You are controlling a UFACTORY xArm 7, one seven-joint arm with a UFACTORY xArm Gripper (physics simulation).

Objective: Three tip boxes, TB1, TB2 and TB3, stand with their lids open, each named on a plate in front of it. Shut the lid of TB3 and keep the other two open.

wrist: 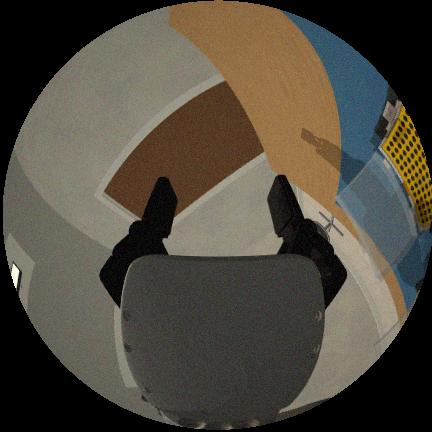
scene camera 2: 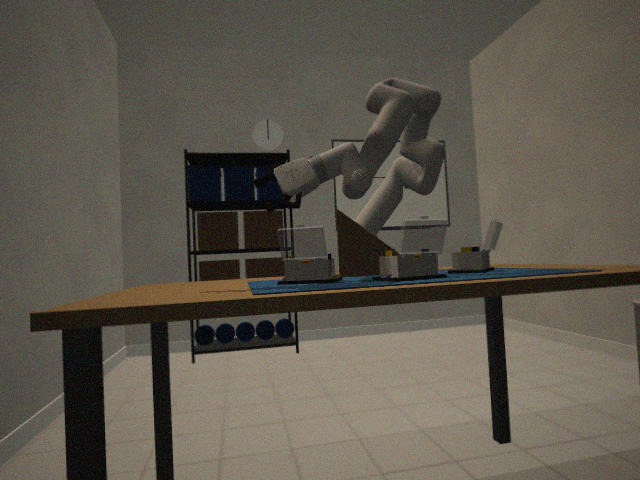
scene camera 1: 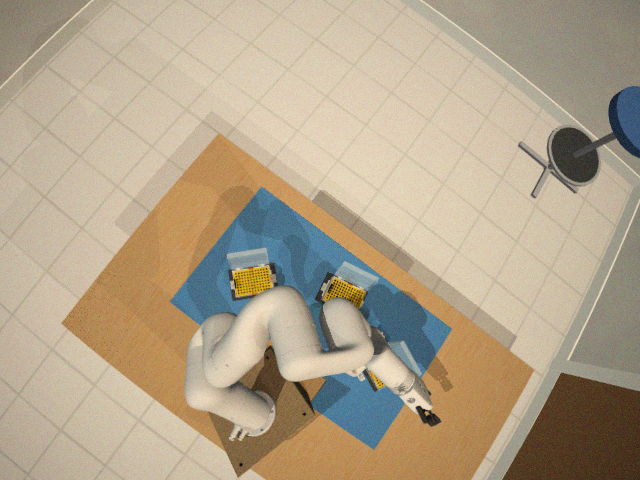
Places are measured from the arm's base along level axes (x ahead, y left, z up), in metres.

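Where they show: gripper, between the fingertips: (wrist: 221, 185) (scene camera 2: 260, 196) (scene camera 1: 431, 409); arm's base, origin of its link: (scene camera 2: 363, 230) (scene camera 1: 255, 413).
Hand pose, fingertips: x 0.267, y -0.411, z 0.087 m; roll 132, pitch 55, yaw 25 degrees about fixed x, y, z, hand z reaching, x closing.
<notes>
Each offset is from my fingertips to the top centre of the thing. "*": to the spot under its first point. Level surfaces: height alone.
Three tip boxes with yellow racks stand with their clear lids open; no name plate can be read, so I cannot tell which is TB3. The left box in scene camera 1 (scene camera 1: 252, 282) has its lid {* dx +0.103, dy +0.673, dz -0.148 m} (scene camera 1: 248, 258) (scene camera 2: 493, 235) up. The middle box {dx +0.155, dy +0.347, dz -0.175 m} (scene camera 1: 343, 291) (scene camera 2: 416, 265) has its lid (scene camera 1: 358, 275) (scene camera 2: 423, 237) up. The right box {dx +0.018, dy +0.131, dz -0.175 m} (scene camera 1: 376, 379) (scene camera 2: 309, 269) (wrist: 411, 162), partly hidden by the arm in scene camera 1, has its lid (scene camera 1: 406, 356) (scene camera 2: 302, 241) (wrist: 378, 215) up. My gripper (scene camera 1: 433, 417) (scene camera 2: 264, 195) (wrist: 221, 185) is open and empty, high above the table and beyond the right box.
The boxes stand on a blue mat {dz -0.241 m} (scene camera 1: 356, 415) (scene camera 2: 268, 287) on the wooden table {dz -0.244 m} (scene camera 1: 149, 258) (scene camera 2: 155, 304). The arm rises from a brown wedge-shaped base (scene camera 1: 289, 418) (scene camera 2: 356, 253). A stool (scene camera 1: 573, 160) stands on the floor. A shelf rack (scene camera 2: 236, 158) stands behind the table.
</notes>
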